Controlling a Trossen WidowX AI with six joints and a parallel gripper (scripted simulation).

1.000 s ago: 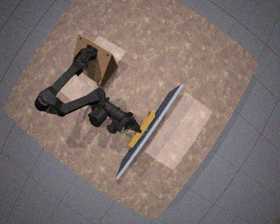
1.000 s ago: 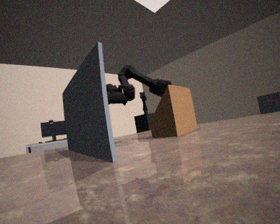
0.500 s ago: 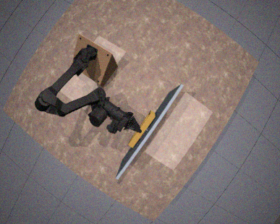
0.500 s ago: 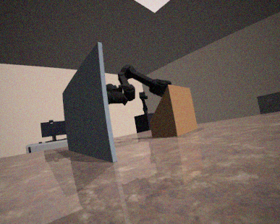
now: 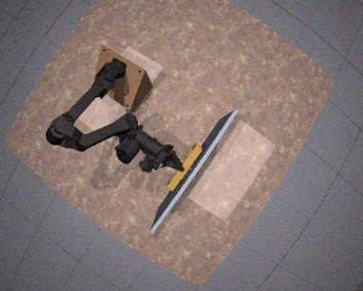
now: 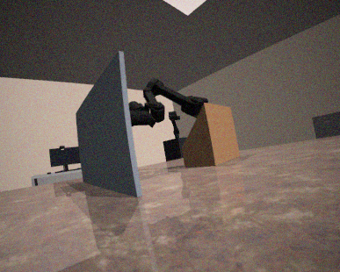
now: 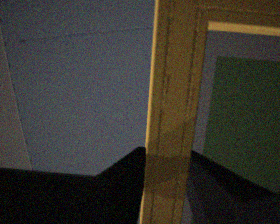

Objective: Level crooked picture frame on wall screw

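Right now the picture frame is 1 cm ahead of my gripper tip, 1 cm to the left of it and 5 cm below it. From my gripper tip the other things lie so: blue-grey wall panel: 2 cm ahead, 1 cm to the left, 7 cm below.
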